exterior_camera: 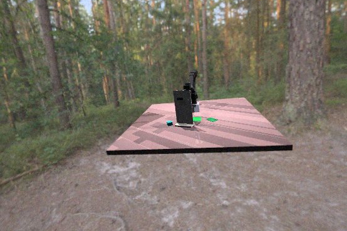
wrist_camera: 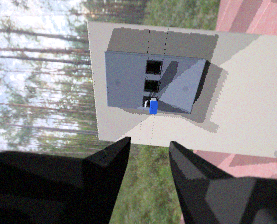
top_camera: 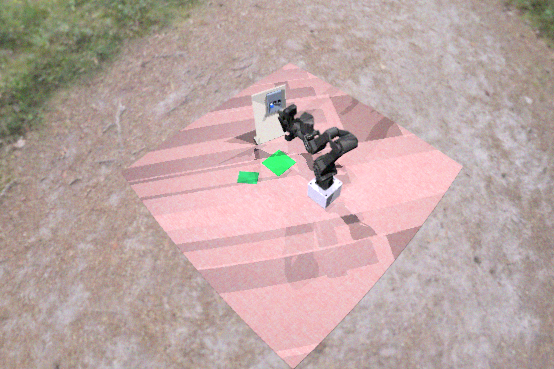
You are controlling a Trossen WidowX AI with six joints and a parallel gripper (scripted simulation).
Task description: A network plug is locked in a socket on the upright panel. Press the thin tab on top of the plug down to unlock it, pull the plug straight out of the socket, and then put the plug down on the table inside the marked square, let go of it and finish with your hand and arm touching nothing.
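The blue network plug is 7 cm ahead of my gripper tip and 2 cm to the right of it. Also, from my gripper tip: beige panel 10 cm below, 9 cm ahead, 4 cm to the right; green marked square 25 cm below, 6 cm to the left, 5 cm behind.
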